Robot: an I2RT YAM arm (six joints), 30 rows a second.
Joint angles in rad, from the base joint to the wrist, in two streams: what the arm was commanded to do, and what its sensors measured. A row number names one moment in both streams.
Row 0, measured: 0.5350, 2.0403, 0.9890, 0.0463, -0.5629, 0.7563
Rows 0 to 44, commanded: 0.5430, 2.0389, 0.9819, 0.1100, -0.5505, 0.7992; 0.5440, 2.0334, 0.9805, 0.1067, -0.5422, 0.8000; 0.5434, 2.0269, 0.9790, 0.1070, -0.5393, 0.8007; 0.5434, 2.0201, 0.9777, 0.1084, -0.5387, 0.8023; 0.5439, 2.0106, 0.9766, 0.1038, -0.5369, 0.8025; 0.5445, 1.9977, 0.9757, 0.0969, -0.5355, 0.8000; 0.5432, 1.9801, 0.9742, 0.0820, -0.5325, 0.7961; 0.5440, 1.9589, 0.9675, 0.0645, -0.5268, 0.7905; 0.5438, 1.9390, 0.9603, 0.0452, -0.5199, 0.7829; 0.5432, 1.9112, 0.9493, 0.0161, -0.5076, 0.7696; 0.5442, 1.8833, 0.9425, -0.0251, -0.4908, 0.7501; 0.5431, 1.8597, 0.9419, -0.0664, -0.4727, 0.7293; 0.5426, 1.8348, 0.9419, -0.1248, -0.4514, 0.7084; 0.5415, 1.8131, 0.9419, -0.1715, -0.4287, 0.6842; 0.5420, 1.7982, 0.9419, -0.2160, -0.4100, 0.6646; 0.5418, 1.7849, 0.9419, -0.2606, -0.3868, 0.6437; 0.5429, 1.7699, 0.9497, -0.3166, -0.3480, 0.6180; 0.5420, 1.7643, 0.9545, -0.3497, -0.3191, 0.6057; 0.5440, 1.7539, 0.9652, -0.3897, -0.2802, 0.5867; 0.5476, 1.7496, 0.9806, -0.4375, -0.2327, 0.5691; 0.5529, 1.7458, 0.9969, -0.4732, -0.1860, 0.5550; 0.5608, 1.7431, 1.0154, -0.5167, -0.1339, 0.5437; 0.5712, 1.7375, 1.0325, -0.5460, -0.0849, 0.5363; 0.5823, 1.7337, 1.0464, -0.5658, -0.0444, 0.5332; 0.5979, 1.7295, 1.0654, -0.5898, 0.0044, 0.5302; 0.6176, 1.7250, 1.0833, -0.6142, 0.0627, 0.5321; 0.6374, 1.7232, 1.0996, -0.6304, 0.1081, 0.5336; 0.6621, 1.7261, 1.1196, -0.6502, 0.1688, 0.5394; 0.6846, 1.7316, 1.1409, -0.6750, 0.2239, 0.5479; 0.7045, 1.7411, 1.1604, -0.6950, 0.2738, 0.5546; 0.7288, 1.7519, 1.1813, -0.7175, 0.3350, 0.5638; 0.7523, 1.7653, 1.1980, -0.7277, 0.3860, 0.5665; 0.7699, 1.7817, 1.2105, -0.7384, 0.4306, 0.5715; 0.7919, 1.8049, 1.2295, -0.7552, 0.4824, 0.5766; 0.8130, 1.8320, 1.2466, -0.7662, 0.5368, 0.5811; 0.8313, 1.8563, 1.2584, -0.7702, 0.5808, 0.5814; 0.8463, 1.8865, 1.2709, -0.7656, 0.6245, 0.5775; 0.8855, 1.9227, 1.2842, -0.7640, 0.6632, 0.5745; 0.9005, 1.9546, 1.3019, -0.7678, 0.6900, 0.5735; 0.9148, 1.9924, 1.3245, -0.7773, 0.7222, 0.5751; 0.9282, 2.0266, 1.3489, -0.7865, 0.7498, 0.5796; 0.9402, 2.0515, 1.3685, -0.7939, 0.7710, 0.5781; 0.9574, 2.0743, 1.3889, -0.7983, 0.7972, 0.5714; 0.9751, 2.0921, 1.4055, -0.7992, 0.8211, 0.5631; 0.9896, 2.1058, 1.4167, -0.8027, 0.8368, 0.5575
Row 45, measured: 0.9611, 2.0766, 1.3853, -0.7830, 0.6872, 0.5625
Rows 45 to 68, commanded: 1.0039, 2.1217, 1.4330, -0.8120, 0.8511, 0.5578; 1.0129, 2.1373, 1.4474, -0.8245, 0.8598, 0.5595; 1.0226, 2.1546, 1.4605, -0.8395, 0.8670, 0.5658; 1.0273, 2.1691, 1.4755, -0.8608, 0.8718, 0.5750; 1.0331, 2.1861, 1.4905, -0.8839, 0.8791, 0.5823; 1.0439, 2.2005, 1.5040, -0.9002, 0.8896, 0.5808; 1.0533, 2.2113, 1.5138, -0.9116, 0.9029, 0.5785; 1.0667, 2.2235, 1.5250, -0.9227, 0.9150, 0.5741; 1.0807, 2.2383, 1.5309, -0.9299, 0.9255, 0.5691; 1.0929, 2.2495, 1.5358, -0.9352, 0.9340, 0.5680; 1.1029, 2.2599, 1.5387, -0.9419, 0.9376, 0.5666; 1.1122, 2.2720, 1.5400, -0.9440, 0.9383, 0.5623; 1.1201, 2.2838, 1.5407, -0.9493, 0.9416, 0.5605; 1.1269, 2.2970, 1.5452, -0.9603, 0.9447, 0.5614; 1.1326, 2.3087, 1.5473, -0.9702, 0.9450, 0.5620; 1.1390, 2.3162, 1.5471, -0.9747, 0.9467, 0.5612; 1.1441, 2.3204, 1.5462, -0.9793, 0.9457, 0.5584; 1.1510, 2.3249, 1.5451, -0.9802, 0.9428, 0.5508; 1.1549, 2.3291, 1.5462, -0.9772, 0.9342, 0.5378; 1.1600, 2.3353, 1.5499, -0.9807, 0.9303, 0.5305; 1.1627, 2.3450, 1.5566, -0.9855, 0.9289, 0.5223; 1.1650, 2.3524, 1.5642, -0.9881, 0.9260, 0.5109; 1.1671, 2.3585, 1.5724, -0.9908, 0.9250, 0.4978; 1.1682, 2.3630, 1.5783, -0.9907, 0.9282, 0.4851
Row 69, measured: 1.1660, 2.3505, 1.5627, -0.9859, 0.9455, 0.5217
